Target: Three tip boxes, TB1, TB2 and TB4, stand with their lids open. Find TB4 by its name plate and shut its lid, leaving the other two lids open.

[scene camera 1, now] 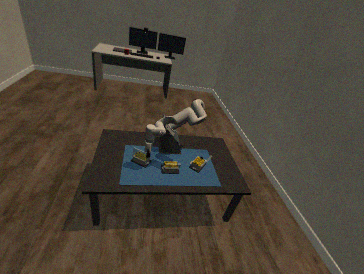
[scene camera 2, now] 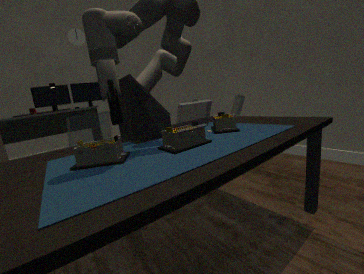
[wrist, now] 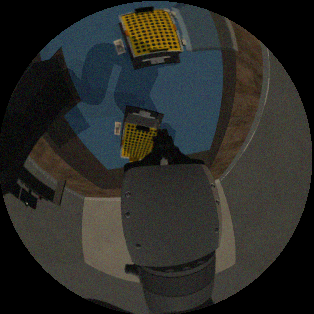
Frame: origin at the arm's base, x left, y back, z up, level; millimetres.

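Seen in the pictures: gripper, fingertip midpoint: [scene camera 1: 148, 156] [scene camera 2: 118, 124] [wrist: 160, 134]; arm's base, link origin: [scene camera 1: 170, 126] [scene camera 2: 135, 95].
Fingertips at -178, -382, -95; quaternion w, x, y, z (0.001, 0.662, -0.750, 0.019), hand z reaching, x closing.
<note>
Offsets run from my fingertips to a thing's top centre, as dx, dy, dz. "*": to the spot under its first point. Level surfaces: height alone.
TB4 @(* -53, -8, -31) [scene camera 1: 141, 159] [scene camera 2: 99, 154] [wrist: 139, 142] is the left box in both scene views; its name plate @(* -32, +114, -109) [wrist: 118, 128] is too blurred to read. Its clear lid @(* -95, +19, +2) [scene camera 2: 82, 129] stands up, open, and is largely hidden by the gripper in the wrist view. My gripper [scene camera 1: 148, 154] [scene camera 2: 117, 121] [wrist: 160, 134] is shut and empty, pointing down beside TB4 on its lid side; contact cannot be told. The middle box @(* +197, -82, -29) [scene camera 1: 170, 169] [scene camera 2: 184, 137] [wrist: 151, 33] and the right box @(+459, +83, -45) [scene camera 1: 198, 163] [scene camera 2: 224, 124] have open lids; I cannot tell which is TB1 or TB2.
The boxes stand on a blue mat @(dz -111) [scene camera 1: 145, 178] [scene camera 2: 65, 200] [wrist: 192, 95] on a dark table @(dz -114) [scene camera 1: 107, 145] [scene camera 2: 300, 123]. The middle box's raised lid @(* +213, -89, +6) [scene camera 2: 196, 111] [wrist: 200, 30] stands to one side of it. The robot's dark base stands behind the mat. A desk [scene camera 1: 107, 50] with monitors is farther back.
</note>
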